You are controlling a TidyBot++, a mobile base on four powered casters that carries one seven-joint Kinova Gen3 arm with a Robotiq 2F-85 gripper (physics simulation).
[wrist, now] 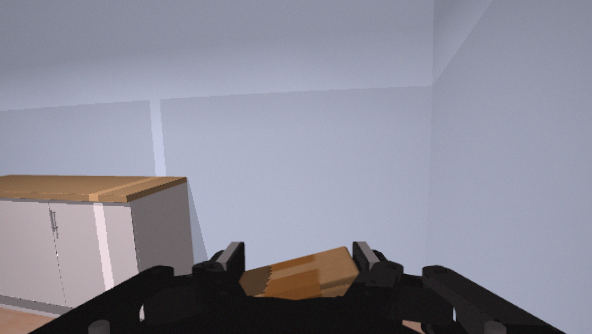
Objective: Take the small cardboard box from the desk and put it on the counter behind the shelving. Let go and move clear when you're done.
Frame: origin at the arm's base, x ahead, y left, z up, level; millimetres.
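Seen in the pictures: gripper, between the fingertips: (298, 258).
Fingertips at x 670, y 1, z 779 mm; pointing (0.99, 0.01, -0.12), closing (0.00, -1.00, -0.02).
Note:
A point is followed by its place in that frame.
The small cardboard box (305, 275) {x 637, y -3, z 787 mm}, brown with an orange-brown tape band, sits tilted between the fingers at the bottom middle of the wrist view. Its lower part is hidden by the gripper body. My gripper (298, 258) {x 670, y 1, z 779 mm} is shut on the box, with one finger pad at each side of it. The counter (65, 186) {x 2274, y 1565, z 514 mm}, with a wooden top and pale cabinet doors, stands at the left, apart from the gripper and the box. Its right end shows, and its left part runs out of view. The desk and the shelving do not show.
A pale blue wall (300, 165) {x 2451, y 18, z 594 mm} stands behind the counter and meets another wall (515, 175) {x 1354, y -637, z 696 mm} in a corner at the right. A dark handle (54, 223) is on the counter's front doors. A strip of reddish floor (22, 320) {x 2155, y 1947, z -396 mm} shows at the lower left.

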